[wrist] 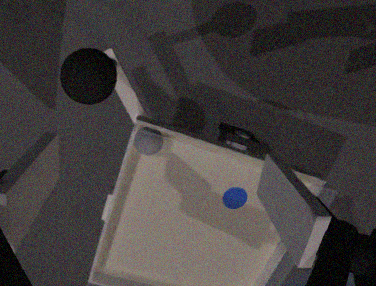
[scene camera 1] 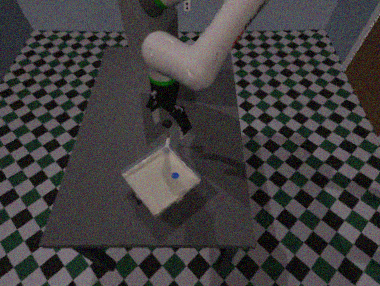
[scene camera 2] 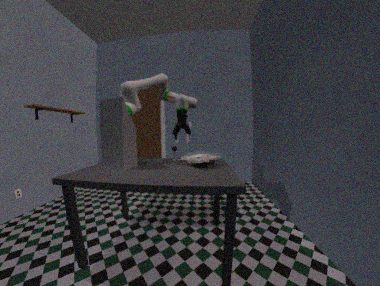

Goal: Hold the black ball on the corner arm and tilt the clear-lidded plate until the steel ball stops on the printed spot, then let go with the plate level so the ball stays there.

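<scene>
The black ball (scene camera 1: 167, 123) (scene camera 2: 174, 149) (wrist: 88, 76) stands on the pale corner arm (scene camera 1: 168, 143) (wrist: 127, 95) of the plate. My gripper (scene camera 1: 170, 125) (scene camera 2: 181, 142) (wrist: 162, 166) is open and empty, pointing down above the ball. In the wrist view the ball lies between the two fingers' sides but towards the upper left, nearer the left finger. The clear-lidded plate (scene camera 1: 150, 187) (scene camera 2: 200, 158) (wrist: 150, 235) has a pale floor with a blue printed spot (scene camera 1: 175, 175) (wrist: 235, 198). The grey steel ball (wrist: 149, 141) rests in the plate's corner beside the arm, away from the spot.
The plate stands above the dark table (scene camera 1: 100, 125) (scene camera 2: 125, 175) on a support largely hidden below it. A dark fitting (wrist: 240, 137) shows beside the plate's edge. The robot's tall grey pedestal (scene camera 2: 112, 135) stands at the table's back. A wooden shelf (scene camera 2: 55, 109) hangs on the wall.
</scene>
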